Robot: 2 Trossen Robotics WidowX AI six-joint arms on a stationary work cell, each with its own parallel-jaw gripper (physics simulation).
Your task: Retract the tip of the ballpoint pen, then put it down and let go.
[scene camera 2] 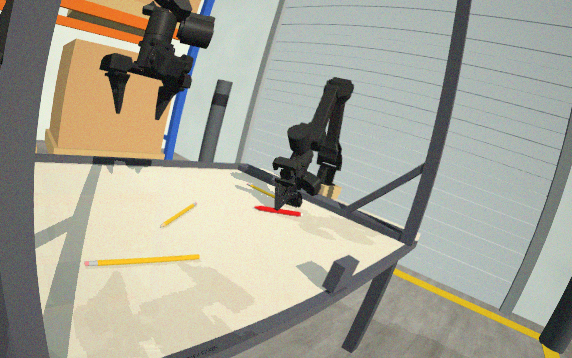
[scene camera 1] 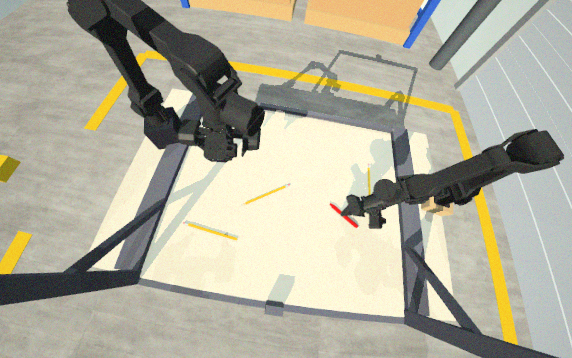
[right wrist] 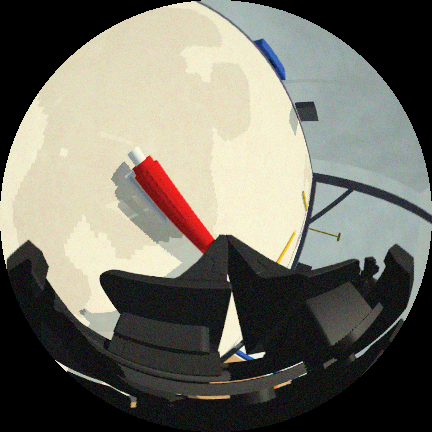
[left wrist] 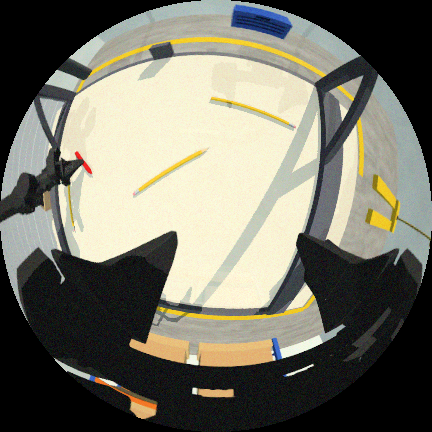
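A red ballpoint pen lies on the pale table. In the right wrist view it runs diagonally, with a white button at its upper end and a light clip on its side; its lower end is hidden behind a finger. My right gripper is shut with nothing between its fingers, its tips low at the pen's middle; whether they touch it is unclear. My left gripper is open and empty, high above the table.
A yellow pencil lies mid-table, a second pencil lies left of it in scene camera 1, and a third pencil lies near the right arm. A dark block stands at the edge.
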